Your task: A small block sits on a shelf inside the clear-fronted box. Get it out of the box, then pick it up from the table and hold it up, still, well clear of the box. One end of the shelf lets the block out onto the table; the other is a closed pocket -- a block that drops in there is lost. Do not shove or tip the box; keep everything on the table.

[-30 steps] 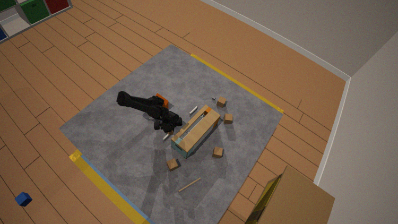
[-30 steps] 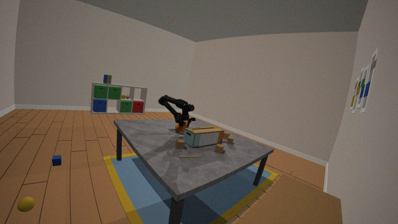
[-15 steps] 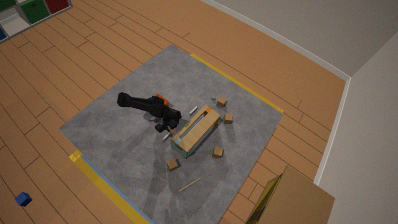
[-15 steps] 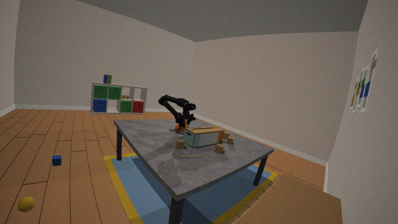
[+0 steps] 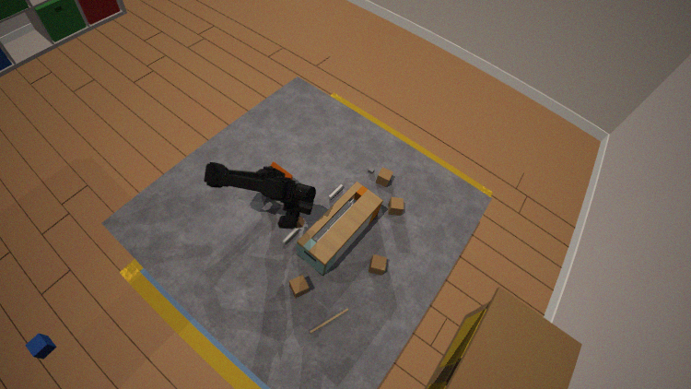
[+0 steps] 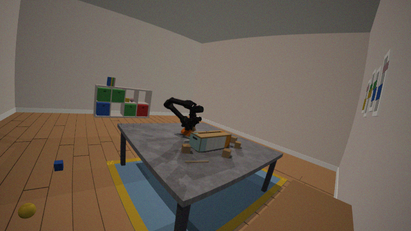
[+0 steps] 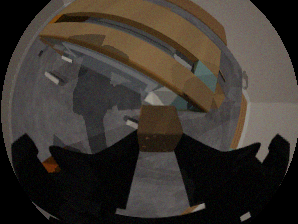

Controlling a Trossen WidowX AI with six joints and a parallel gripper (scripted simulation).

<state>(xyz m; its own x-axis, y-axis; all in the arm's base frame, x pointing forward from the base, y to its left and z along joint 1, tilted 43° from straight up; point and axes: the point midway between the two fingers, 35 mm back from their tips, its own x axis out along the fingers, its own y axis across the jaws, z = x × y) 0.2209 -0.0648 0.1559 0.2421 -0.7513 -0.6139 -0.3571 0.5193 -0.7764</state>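
Right now the tan block is 10 mm ahead of my gripper tip, 10 mm to the left of it and 10 mm above it. From my gripper tip the other things lie so: thin wooden stick: 310 mm ahead, 210 mm to the right, 120 mm below; tiny grey piece: 80 mm ahead, 500 mm to the left, 120 mm below; long box: 100 mm ahead, 120 mm to the left, 60 mm below.
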